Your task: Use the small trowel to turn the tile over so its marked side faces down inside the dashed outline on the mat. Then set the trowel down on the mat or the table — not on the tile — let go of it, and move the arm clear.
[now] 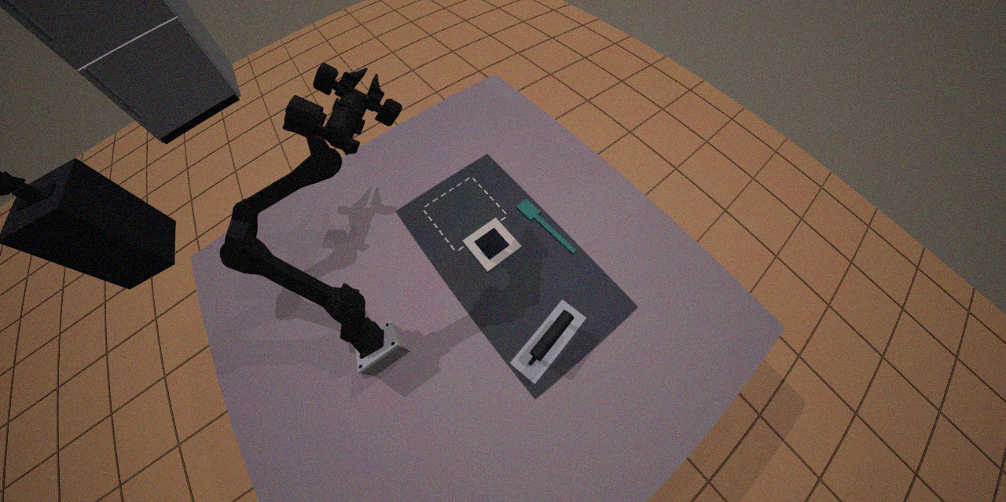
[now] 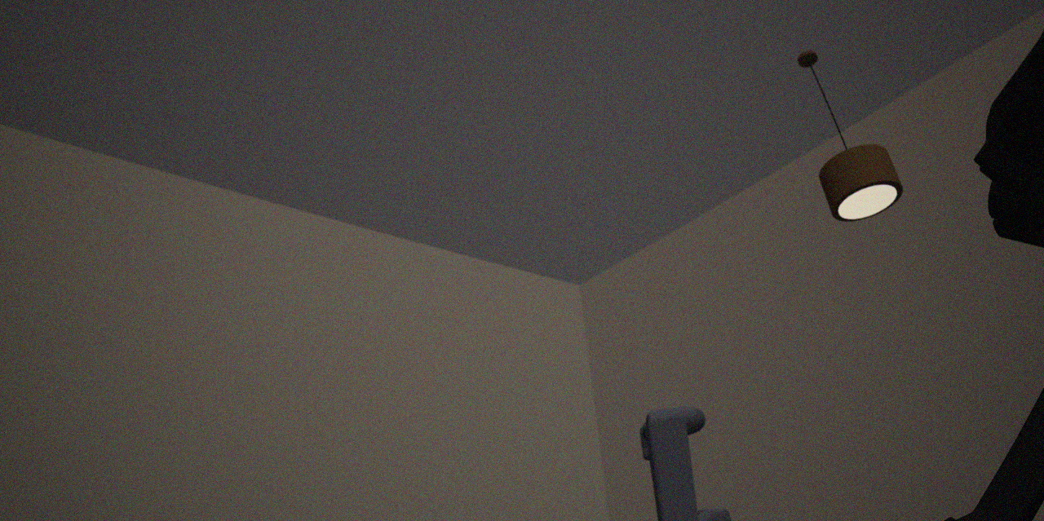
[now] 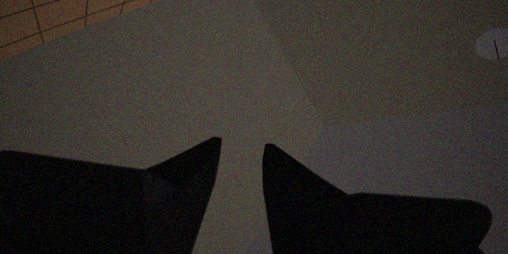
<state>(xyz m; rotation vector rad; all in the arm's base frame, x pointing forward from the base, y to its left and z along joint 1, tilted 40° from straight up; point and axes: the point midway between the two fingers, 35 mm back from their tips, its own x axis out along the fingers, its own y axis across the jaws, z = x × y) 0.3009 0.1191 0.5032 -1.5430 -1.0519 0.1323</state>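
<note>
The trowel lies 11 cm ahead of my gripper tip, 62 cm to the right of it and 35 cm below it. Round my gripper tip: tan tile 10 cm ahead, 34 cm to the right, 39 cm below; then teal T-shaped piece 25 cm ahead, 35 cm to the right, 39 cm below.
</note>
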